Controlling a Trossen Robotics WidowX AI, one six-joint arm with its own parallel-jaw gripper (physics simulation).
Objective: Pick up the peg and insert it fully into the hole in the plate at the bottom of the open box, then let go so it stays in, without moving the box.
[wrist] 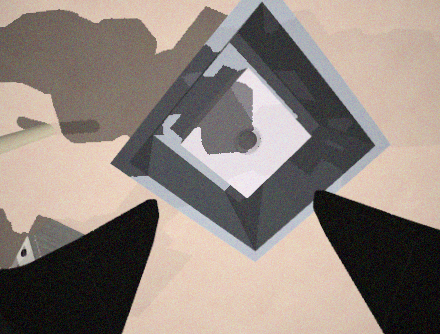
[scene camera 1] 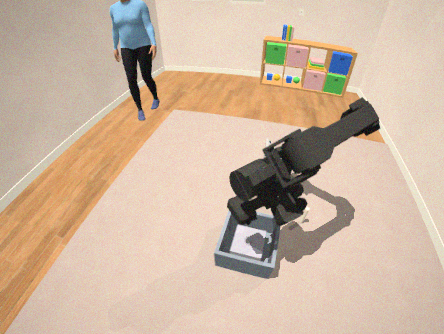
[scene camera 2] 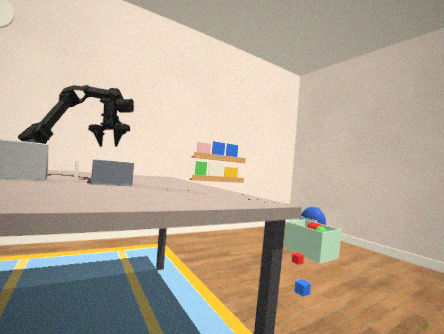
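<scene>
The cream peg stands upright on the table beside the box; its far end is cut off at the left edge of the wrist view. The open blue-grey box sits on the table. The white plate lies at its bottom, and the round hole shows empty, partly in shadow. My gripper is open and empty, pointing down above the box's height. In the wrist view its fingertips flank the box's near corner.
A grey block-like object stands on the table, on the peg's other side from the box; the arm mostly hides it in scene camera 1. A person and a cube shelf are beyond the table.
</scene>
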